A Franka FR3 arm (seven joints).
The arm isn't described. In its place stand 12 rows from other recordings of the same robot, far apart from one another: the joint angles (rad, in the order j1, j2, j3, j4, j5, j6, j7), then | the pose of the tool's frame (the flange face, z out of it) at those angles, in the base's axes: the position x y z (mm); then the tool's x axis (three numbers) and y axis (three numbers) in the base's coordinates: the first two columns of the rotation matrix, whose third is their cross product.
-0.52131, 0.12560, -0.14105, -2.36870, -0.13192, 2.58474, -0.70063 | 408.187 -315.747 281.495 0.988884 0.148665 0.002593 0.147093 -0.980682 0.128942
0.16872, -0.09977, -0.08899, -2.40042, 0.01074, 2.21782, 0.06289 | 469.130 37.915 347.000 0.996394 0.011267 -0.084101 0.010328 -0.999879 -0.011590
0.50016, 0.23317, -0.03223, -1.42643, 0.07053, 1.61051, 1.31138 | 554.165 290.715 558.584 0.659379 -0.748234 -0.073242 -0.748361 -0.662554 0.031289
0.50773, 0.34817, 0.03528, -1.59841, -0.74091, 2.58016, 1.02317 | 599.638 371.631 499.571 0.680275 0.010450 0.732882 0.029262 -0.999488 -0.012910
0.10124, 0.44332, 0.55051, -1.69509, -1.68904, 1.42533, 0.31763 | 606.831 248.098 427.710 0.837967 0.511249 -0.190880 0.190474 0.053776 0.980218
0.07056, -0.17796, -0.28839, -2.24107, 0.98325, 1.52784, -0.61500 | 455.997 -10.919 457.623 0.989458 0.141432 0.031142 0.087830 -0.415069 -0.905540
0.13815, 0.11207, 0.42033, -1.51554, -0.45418, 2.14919, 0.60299 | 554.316 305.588 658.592 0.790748 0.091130 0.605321 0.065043 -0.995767 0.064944
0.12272, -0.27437, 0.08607, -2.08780, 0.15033, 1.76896, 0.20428 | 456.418 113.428 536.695 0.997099 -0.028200 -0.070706 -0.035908 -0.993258 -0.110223
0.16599, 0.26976, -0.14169, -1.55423, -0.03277, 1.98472, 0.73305 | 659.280 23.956 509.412 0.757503 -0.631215 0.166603 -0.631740 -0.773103 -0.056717
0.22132, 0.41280, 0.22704, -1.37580, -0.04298, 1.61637, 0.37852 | 609.036 260.483 471.834 0.983888 0.061982 -0.167700 0.065354 -0.997755 0.014657
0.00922, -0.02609, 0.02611, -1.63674, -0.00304, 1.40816, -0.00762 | 525.575 18.386 595.664 0.978680 0.041577 -0.201139 0.042893 -0.999077 0.002186
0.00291, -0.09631, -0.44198, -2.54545, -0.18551, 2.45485, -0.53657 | 407.061 -188.831 301.979 0.970006 0.239073 -0.043963 0.241497 -0.968407 0.062187
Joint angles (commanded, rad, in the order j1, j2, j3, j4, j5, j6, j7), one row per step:
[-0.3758 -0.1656 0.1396 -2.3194 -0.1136 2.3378 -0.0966]
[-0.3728 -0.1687 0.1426 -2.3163 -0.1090 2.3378 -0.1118]
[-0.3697 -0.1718 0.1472 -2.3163 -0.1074 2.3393 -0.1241]
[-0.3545 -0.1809 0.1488 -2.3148 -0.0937 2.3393 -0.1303]
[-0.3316 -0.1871 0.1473 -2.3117 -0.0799 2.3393 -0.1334]
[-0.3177 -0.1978 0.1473 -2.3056 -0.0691 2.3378 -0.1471]
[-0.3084 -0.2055 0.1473 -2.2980 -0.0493 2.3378 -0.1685]
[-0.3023 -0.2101 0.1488 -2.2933 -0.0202 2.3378 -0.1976]
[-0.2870 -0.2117 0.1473 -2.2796 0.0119 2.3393 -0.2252]
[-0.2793 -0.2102 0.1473 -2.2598 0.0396 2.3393 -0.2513]
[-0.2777 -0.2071 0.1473 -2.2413 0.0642 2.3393 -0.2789]
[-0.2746 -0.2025 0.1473 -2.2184 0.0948 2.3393 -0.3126]
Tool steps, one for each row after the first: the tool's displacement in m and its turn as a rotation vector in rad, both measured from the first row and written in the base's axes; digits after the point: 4 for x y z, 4 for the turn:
[0.0012 0.0030 0.0030 -0.0010 -0.0045 0.0184]
[0.0019 0.0069 0.0046 -0.0038 -0.0071 0.0373]
[0.0032 0.0157 0.0098 0.0024 -0.0189 0.0527]
[0.0054 0.0265 0.0143 0.0107 -0.0302 0.0698]
[0.0067 0.0338 0.0224 0.0125 -0.0450 0.0915]
[0.0082 0.0388 0.0299 0.0206 -0.0609 0.1117]
[0.0092 0.0431 0.0344 0.0363 -0.0722 0.1328]
[0.0129 0.0504 0.0420 0.0543 -0.0923 0.1578]
[0.0173 0.0544 0.0510 0.0683 -0.1136 0.1781]
[0.0213 0.0553 0.0586 0.0798 -0.1318 0.1954]
[0.0261 0.0570 0.0677 0.0941 -0.1543 0.2176]

